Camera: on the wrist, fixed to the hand. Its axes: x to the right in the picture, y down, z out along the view.
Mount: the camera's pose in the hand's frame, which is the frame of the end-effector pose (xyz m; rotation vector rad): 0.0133 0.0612 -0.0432 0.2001 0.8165 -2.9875
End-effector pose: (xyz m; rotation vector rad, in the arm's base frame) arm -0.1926 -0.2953 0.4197 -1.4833 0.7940 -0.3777
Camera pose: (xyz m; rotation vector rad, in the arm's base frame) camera -0.2270 -0.3304 0.3616 0.7368 1.2917 2.3060
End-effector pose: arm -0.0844 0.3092 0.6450 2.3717 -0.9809 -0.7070
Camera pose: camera -0.0801 0.2705 0.7104 -1.2379 -2.4303 -0.0482
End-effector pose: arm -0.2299 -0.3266 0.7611 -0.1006 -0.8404 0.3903
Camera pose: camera -0.2080 -0.2622 0.7270 1.0500 0.5096 -2.2287
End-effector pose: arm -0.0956 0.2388 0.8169 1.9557 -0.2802 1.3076
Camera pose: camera -0.1536 0.2291 0.8652 0.0239 2.1137 -0.3529
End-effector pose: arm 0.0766 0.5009 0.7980 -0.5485 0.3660 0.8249
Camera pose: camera 0.0336 0.5171 0.7373 -0.5677 0.0104 -2.3235
